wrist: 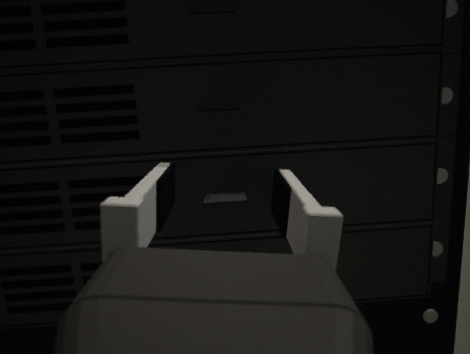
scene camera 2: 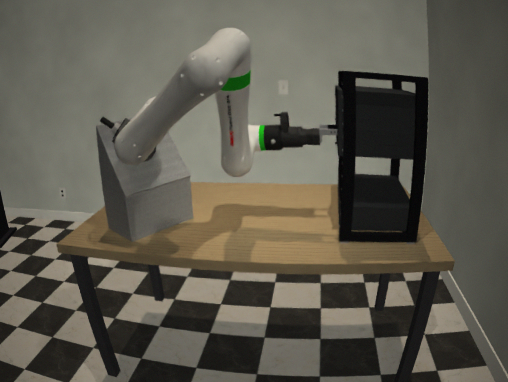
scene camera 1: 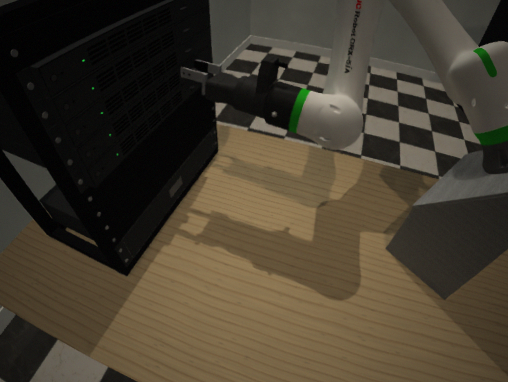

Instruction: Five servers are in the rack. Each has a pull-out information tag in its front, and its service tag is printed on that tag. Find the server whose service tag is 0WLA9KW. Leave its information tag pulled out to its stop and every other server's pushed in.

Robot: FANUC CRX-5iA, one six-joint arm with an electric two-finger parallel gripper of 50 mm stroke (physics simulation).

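Places are measured from the arm's base along level axes (x ahead, y left, z up), in millimetres.
Where they show: gripper, fingertip midpoint: (wrist: 224, 186) (scene camera 2: 337, 129) (scene camera 1: 188, 67).
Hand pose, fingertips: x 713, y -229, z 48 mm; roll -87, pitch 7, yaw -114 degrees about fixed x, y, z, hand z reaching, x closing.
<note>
Things, the pixels of their top centre, and the offset from my fingertips. "spot": a spot on its surface instead. Level surfaces: height alone.
- black rack at its top centre: (scene camera 2: 372, 73) 177 mm ahead, 44 mm left, 216 mm up
- wooden table at its surface level: 373 mm down
- lower black unit with a pale label, surface spot: (scene camera 1: 175, 186) spot: 58 mm ahead, 97 mm left, 290 mm down
The black rack (scene camera 1: 112, 237) (scene camera 2: 347, 200) holds a stack of five dark servers (scene camera 1: 145, 75), each with a green light. In the wrist view, information tags show as thin lips: a dark one (wrist: 213, 11) at the top, another dark one (wrist: 220, 109) below it, and a paler one (wrist: 225, 198) on the second-lowest server. These three look pushed in; no service tag is readable. The lowest server's tag is hidden behind the gripper body. My gripper (scene camera 1: 197, 70) (scene camera 2: 328, 130) (wrist: 224, 186) is open and empty, close to the server fronts, its fingers left and right of the paler lip.
The rack stands on the wooden table (scene camera 1: 240, 310) (scene camera 2: 270, 250). A lower black unit with a pale label (scene camera 1: 175, 186) sits at the rack's bottom. Rack screws (wrist: 442, 175) line the right post. The grey arm pedestal (scene camera 1: 450, 240) (scene camera 2: 160, 205) stands opposite the rack.
</note>
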